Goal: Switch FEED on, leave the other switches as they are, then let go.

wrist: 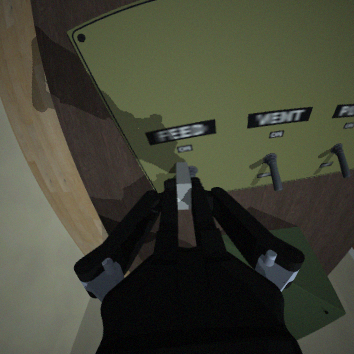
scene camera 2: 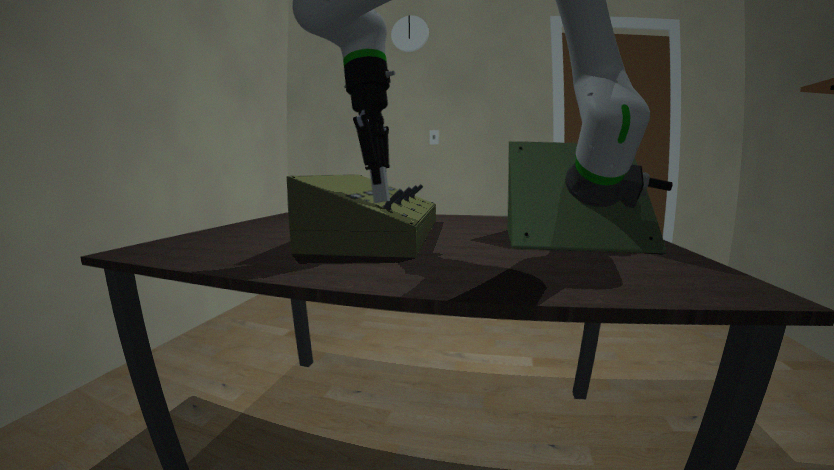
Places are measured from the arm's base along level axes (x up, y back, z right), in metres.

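Pixels of known places: gripper, fingertip midpoint: (wrist: 181, 171) (scene camera 2: 382, 201); arm's base, link origin: (scene camera 2: 594, 184).
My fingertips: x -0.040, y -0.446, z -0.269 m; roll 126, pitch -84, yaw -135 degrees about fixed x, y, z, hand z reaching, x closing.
Observation:
For each thing: its top centre in the pictures, then the offset to it from my fingertips. Level surfaces: height alone.
- FEED label, top centre: (wrist: 180, 133) dx +0.016, dy -0.060, dz -0.004 m
- FEED switch, top centre: (wrist: 192, 195) (scene camera 2: 394, 188) dx +0.026, dy +0.020, dz +0.016 m
- VENT lever, top centre: (wrist: 280, 181) dx +0.026, dy -0.008, dz +0.133 m
- dark table, surface height: dx -0.101 m
The olive switch box (scene camera 2: 350, 224) (wrist: 210, 70) has a sloped panel with a row of dark levers. My gripper (scene camera 2: 380, 200) (wrist: 181, 171) is shut, with nothing between the fingers, and its tips are low over the panel at the FEED position. In the wrist view the FEED label (wrist: 181, 132) is above the tips. A small part of the FEED switch (wrist: 193, 171) shows right beside them; the rest is hidden, so its position cannot be told. The VENT lever (wrist: 275, 175) and the partly labelled lever beyond it (wrist: 343, 162) tilt away from their ON marks.
The dark table (scene camera 2: 233, 236) carries the olive box and, to the right in the scene view, a green wedge-shaped housing (scene camera 2: 534, 198) (wrist: 315, 285). A second grey arm part (scene camera 2: 609, 134) hangs in front of that housing. A wall clock (scene camera 2: 409, 33) and a door are behind.

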